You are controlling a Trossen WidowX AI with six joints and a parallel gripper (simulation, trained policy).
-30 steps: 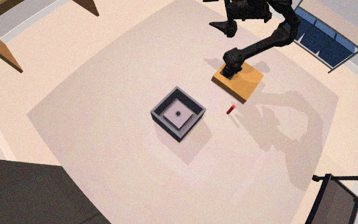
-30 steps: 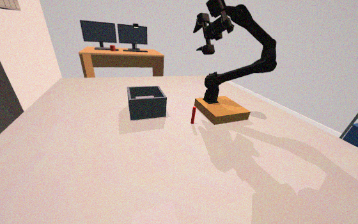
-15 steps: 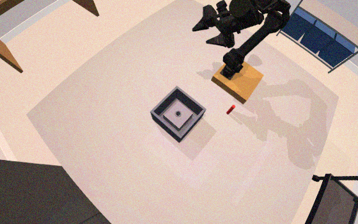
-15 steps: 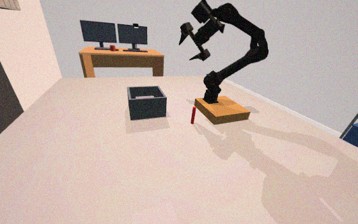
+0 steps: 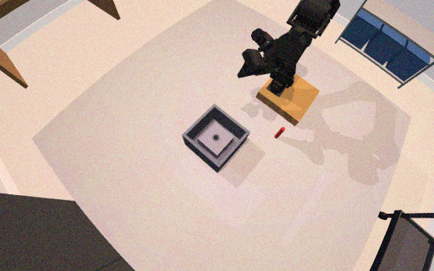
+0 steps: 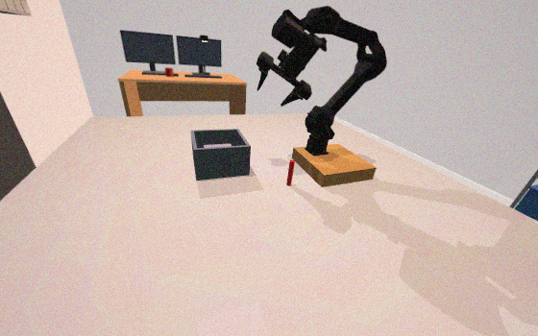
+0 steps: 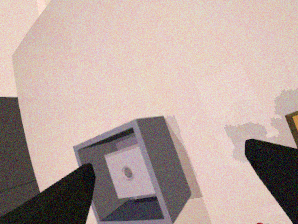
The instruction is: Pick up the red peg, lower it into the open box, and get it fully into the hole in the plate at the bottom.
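My gripper tip is 190 mm to the right of the red peg and 170 mm above it. Round my gripper tip: plate (170 mm ahead, 20 mm to the left, 170 mm below); grey box (170 mm ahead, 20 mm to the left, 190 mm below).
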